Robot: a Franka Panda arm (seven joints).
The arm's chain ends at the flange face. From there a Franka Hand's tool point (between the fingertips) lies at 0.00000 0.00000 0.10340 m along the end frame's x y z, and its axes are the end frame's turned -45 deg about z.
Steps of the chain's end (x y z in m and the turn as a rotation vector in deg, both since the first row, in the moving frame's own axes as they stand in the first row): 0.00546 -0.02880 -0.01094 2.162 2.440 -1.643; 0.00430 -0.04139 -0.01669 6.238 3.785 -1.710; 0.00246 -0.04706 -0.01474 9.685 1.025 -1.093
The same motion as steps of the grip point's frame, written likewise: 0.03010 -0.01623 -0.01111 -0.197 3.254 -1.643; 0.04501 -0.02954 -0.01753 1.735 7.087 -1.710; 0.04851 -0.04266 -0.01623 6.124 7.573 -1.093
